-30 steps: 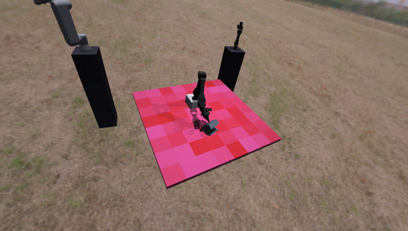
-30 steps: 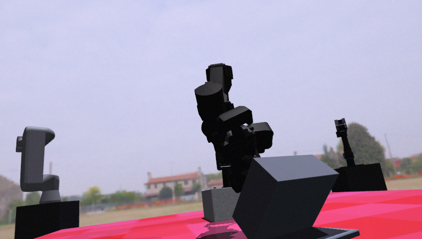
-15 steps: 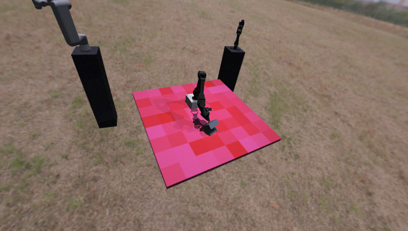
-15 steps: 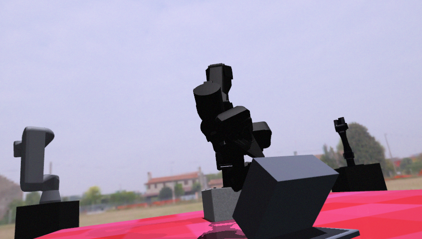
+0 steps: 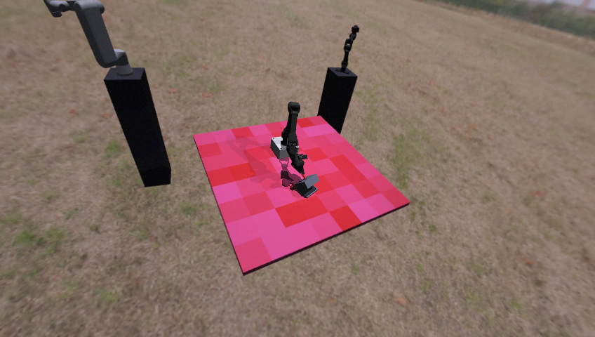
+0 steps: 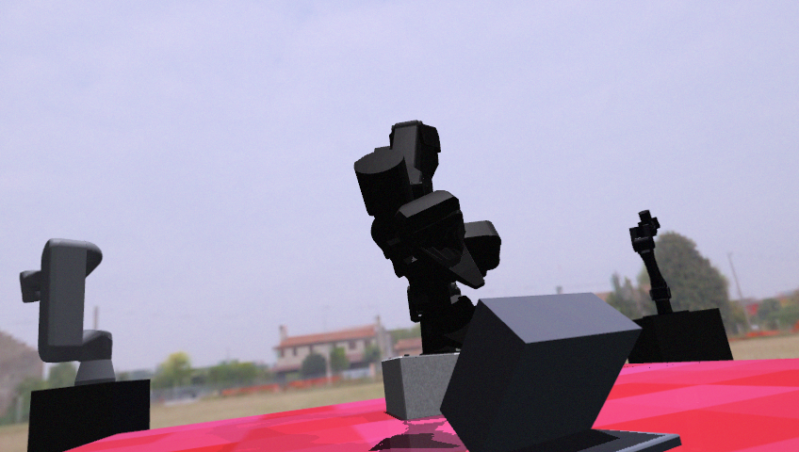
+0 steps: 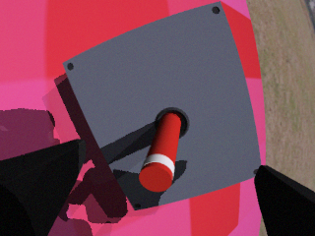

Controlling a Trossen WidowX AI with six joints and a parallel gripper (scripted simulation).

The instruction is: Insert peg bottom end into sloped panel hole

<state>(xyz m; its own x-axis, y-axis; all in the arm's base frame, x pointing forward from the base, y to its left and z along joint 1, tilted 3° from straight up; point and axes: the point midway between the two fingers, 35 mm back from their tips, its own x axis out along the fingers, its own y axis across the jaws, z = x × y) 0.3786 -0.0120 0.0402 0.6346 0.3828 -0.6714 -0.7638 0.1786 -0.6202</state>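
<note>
Now: gripper tip 1 cm above the red peg. The rest, counted from my gripper tip: grey sloped panel block 5 cm below, 4 cm ahead, 3 cm to the left.
</note>
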